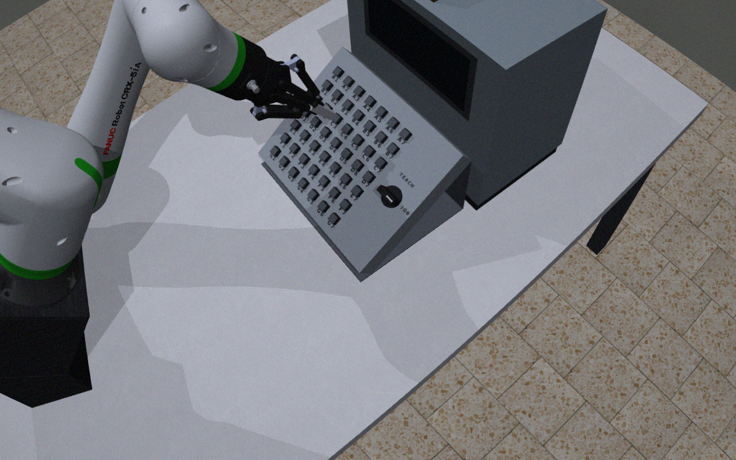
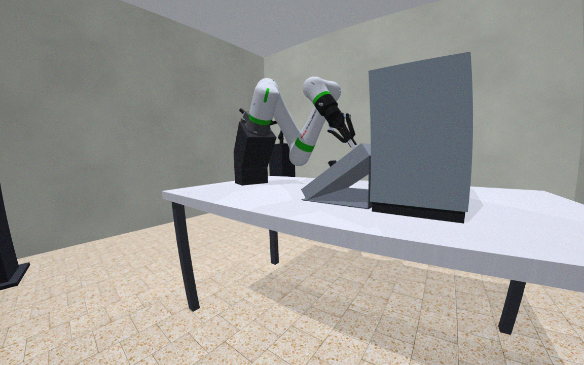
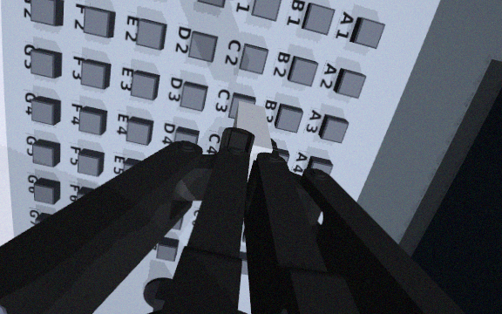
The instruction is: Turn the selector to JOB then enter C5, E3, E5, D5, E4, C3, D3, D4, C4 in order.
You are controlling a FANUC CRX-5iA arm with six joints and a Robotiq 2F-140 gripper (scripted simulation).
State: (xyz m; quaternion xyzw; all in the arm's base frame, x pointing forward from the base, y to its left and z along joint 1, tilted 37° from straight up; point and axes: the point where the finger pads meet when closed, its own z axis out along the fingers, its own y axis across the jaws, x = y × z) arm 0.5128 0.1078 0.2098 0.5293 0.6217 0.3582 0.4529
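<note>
Right now the key C4 is 4 cm ahead of my hand, 3 cm to the right of it and 6 cm below it. Also, from my hand: sloped keypad: 4 cm ahead, 8 cm to the right, 11 cm below; then key E4: 2 cm behind, 3 cm to the right, 10 cm below; then key D3: 1 cm ahead, 8 cm below.
</note>
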